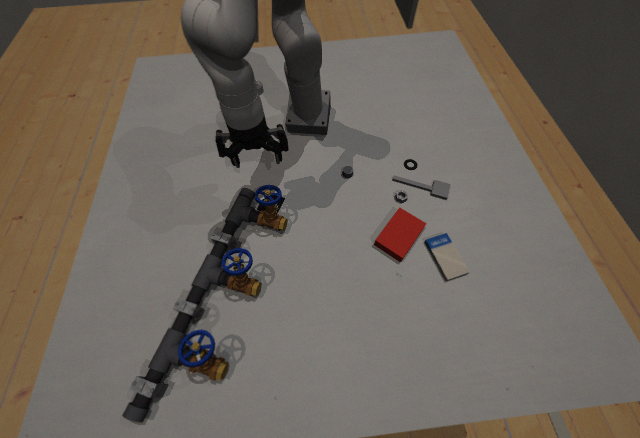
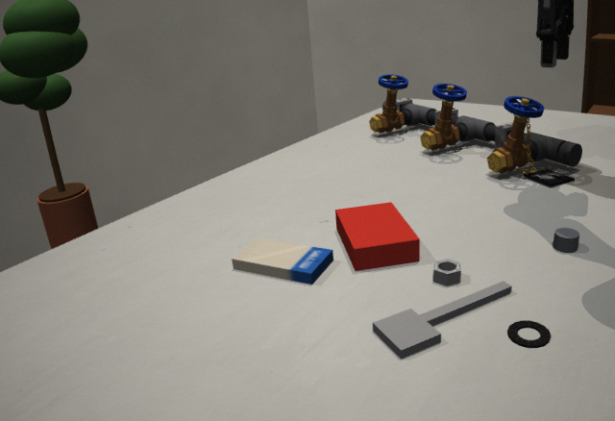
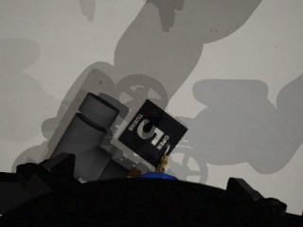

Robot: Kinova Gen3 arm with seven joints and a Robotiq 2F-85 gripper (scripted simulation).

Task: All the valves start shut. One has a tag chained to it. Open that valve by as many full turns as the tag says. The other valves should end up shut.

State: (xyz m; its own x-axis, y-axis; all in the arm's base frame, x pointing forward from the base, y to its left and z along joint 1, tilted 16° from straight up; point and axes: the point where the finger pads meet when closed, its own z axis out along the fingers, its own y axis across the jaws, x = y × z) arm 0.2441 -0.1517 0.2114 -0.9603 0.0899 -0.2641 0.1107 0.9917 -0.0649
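My gripper is now 10 mm to the right of the black tag and 200 mm above it. Round my hand: red block: 180 mm ahead, 320 mm to the left, 180 mm below; then small grey cylinder: 50 mm behind, 240 mm to the left, 190 mm below; then grey paddle-shaped tool: 50 mm ahead, 450 mm to the left, 190 mm below.
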